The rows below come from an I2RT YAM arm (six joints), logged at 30 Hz.
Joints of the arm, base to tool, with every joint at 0 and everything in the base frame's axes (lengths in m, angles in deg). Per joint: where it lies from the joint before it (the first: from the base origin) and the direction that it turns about. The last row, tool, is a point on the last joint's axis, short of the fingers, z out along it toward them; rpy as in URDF.
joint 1: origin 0 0 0.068 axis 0 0 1
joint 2: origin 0.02 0.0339 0.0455 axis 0 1 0
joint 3: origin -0.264 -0.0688 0 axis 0 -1 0
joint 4: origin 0.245 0.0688 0.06 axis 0 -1 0
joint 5: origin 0.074 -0.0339 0.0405 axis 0 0 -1
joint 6: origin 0.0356 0 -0.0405 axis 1 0 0
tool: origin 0 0 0 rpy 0 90 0
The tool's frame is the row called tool.
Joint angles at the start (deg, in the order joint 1, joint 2, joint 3, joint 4, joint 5, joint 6):
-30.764 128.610 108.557 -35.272 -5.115 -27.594
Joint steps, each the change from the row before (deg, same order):
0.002 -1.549 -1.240 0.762 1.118 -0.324
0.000 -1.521 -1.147 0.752 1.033 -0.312
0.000 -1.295 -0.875 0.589 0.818 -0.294
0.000 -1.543 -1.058 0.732 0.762 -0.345
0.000 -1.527 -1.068 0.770 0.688 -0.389
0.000 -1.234 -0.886 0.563 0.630 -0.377
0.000 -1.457 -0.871 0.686 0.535 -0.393
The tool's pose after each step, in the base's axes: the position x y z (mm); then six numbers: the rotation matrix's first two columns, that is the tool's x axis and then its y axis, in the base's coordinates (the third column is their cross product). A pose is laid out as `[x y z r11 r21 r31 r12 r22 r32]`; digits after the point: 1 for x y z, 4 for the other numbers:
[425.7 -250.5 209.0 -0.8388 -0.0443 -0.5427 0.0934 0.9702 -0.2235]
[422.2 -249.2 216.0 -0.8347 -0.0529 -0.5482 0.1014 0.9636 -0.2474]
[419.2 -248.0 222.4 -0.8305 -0.0610 -0.5536 0.1078 0.9576 -0.2672]
[415.6 -246.4 229.9 -0.8246 -0.0709 -0.5613 0.1143 0.9508 -0.2881]
[411.9 -244.7 237.2 -0.8182 -0.0817 -0.5691 0.1201 0.9437 -0.3082]
[408.8 -243.3 242.7 -0.8142 -0.0908 -0.5734 0.1245 0.9374 -0.3252]
[405.3 -241.6 250.2 -0.8067 -0.1022 -0.5820 0.1299 0.9302 -0.3434]

